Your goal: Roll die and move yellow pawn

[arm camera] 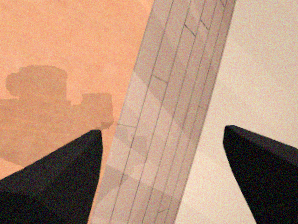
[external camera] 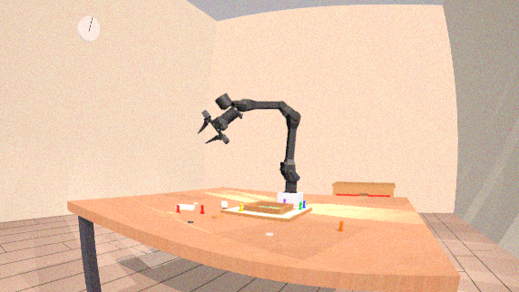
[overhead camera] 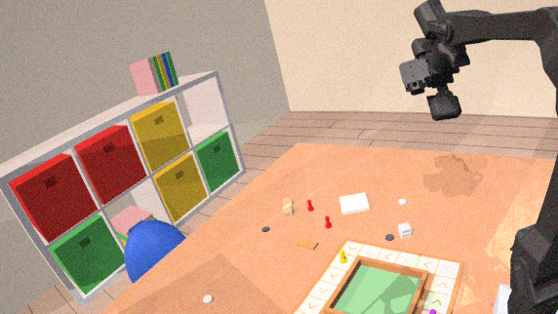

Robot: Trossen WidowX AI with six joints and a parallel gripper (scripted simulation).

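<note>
The white die is 28 cm below my gripper tip, 15 cm to the left of it and 4 cm ahead of it. The rest, counted from my gripper tip: yellow pawn 28 cm to the left, 27 cm below, 16 cm ahead; then green-lined tray 36 cm to the left, 29 cm below, 5 cm ahead; then white block 29 cm below, 21 cm ahead, 5 cm to the left.
</note>
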